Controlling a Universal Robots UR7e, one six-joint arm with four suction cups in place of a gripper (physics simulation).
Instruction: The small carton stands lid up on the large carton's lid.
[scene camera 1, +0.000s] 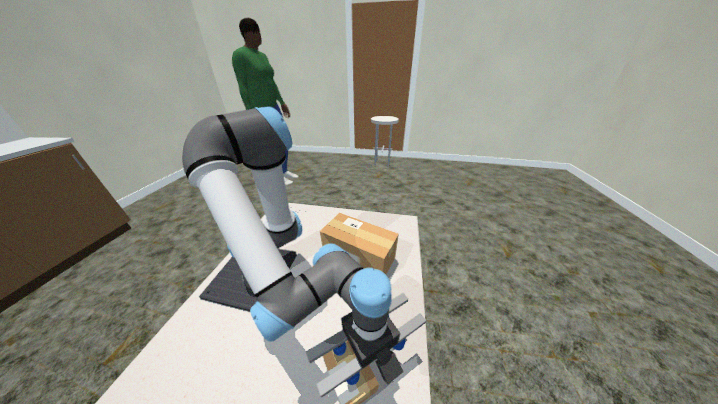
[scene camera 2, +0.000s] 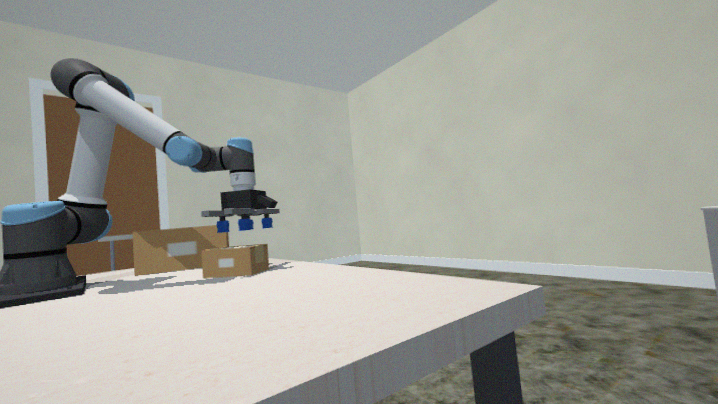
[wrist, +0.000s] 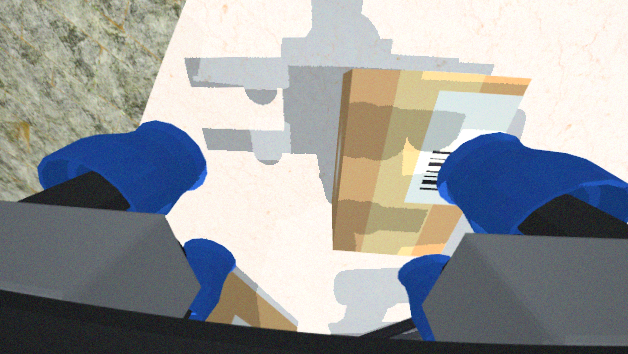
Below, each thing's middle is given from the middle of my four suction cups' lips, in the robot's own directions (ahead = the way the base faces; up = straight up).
My suction cup is now 50 mm past the small carton (scene camera 2: 246, 260), 40 mm to the left of it and 100 mm above it. Also, from my suction cup: large carton (scene camera 2: 156, 251): 90 mm behind, 400 mm to the left, 60 mm below.
